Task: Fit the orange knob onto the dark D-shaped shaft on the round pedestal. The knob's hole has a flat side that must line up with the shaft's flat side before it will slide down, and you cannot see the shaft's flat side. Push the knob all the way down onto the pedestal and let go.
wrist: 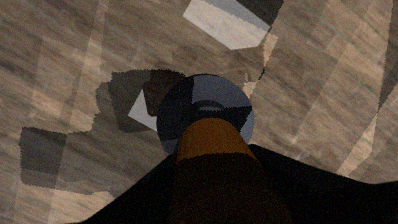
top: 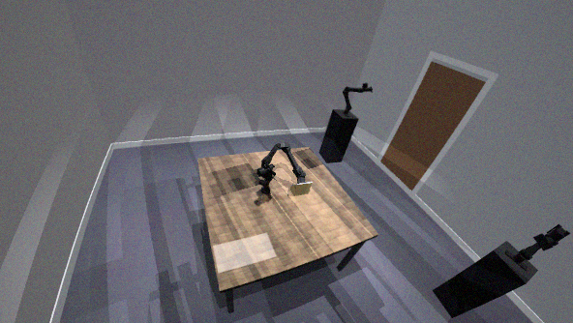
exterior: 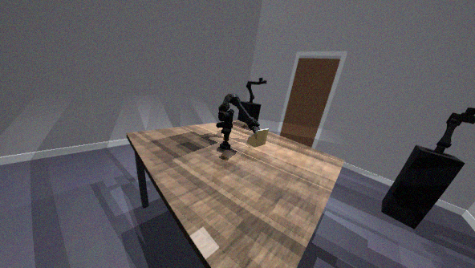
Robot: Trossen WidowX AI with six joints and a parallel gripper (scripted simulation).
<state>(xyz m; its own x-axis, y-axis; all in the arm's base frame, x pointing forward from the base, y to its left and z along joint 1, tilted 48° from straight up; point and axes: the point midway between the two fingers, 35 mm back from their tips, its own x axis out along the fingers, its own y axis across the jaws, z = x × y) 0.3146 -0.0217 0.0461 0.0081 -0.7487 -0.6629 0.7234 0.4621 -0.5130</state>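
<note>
Now: gripper tip 20 mm below the orange knob. The rest, counted from my gripper tip: round pedestal 40 mm below.
</note>
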